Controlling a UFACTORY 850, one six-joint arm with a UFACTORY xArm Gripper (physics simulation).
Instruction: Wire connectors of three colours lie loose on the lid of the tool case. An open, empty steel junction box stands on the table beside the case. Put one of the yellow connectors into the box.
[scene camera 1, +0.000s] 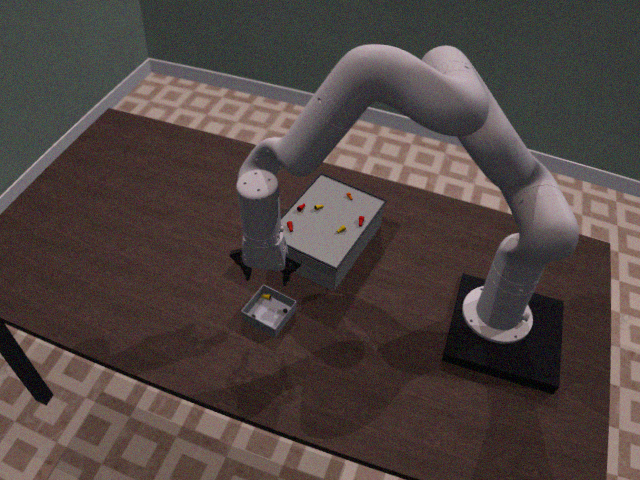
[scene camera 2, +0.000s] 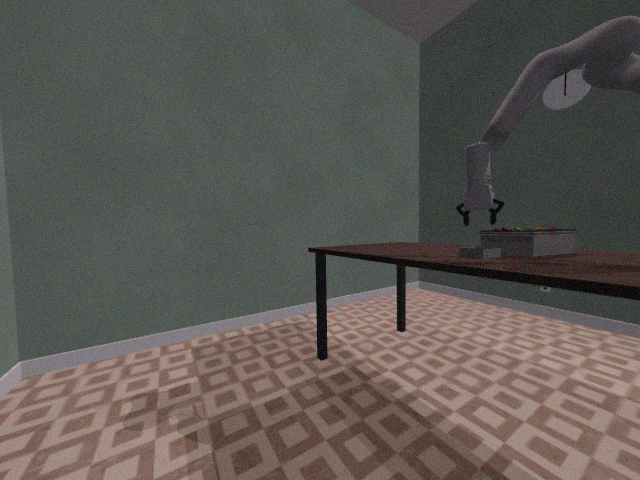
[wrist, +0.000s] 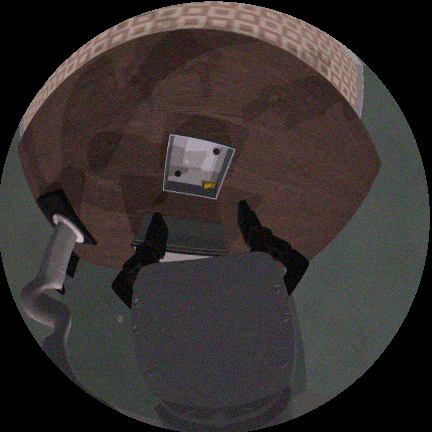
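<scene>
A yellow connector (scene camera 1: 266, 296) (wrist: 209, 185) lies inside the steel junction box (scene camera 1: 286, 316) (scene camera 2: 480, 253) (wrist: 186, 189), in a corner on the case side. My gripper (scene camera 1: 266, 280) (scene camera 2: 479, 223) (wrist: 200, 215) is open wide and empty, above the table near the box, clear of its rim. Two more yellow connectors (scene camera 1: 318, 207) (scene camera 1: 341, 229) lie on the pale lid of the tool case (scene camera 1: 330, 250) (scene camera 2: 553, 243) (wrist: 195, 234). Red connectors (scene camera 1: 300, 207) (scene camera 1: 290, 226) (scene camera 1: 361, 221) and an orange one (scene camera 1: 349, 196) lie there too.
The tool case stands right behind the box in scene camera 1, close to my gripper's right finger in that view. The arm's black base plate (scene camera 1: 537, 356) is at the right of the table (scene camera 1: 155, 206). The box floor has two dark round spots.
</scene>
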